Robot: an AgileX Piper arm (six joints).
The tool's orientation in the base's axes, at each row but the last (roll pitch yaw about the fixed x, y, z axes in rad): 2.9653 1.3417 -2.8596; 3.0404 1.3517 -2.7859; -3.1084 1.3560 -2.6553; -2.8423 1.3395 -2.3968
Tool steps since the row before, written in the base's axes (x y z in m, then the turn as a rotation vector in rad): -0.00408 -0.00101 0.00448 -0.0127 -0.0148 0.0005; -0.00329 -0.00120 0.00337 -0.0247 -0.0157 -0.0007; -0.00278 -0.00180 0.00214 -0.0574 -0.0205 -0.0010; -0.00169 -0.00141 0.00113 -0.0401 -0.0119 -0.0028
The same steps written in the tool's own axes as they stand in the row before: -0.00341 0.00106 -0.00500 0.0032 -0.0077 -0.0176; -0.00253 0.00044 -0.00413 0.0069 -0.0033 -0.0283; -0.00139 -0.00041 -0.00367 0.0138 0.0067 -0.0590; -0.00060 -0.00060 -0.00232 0.0113 0.0070 -0.0397
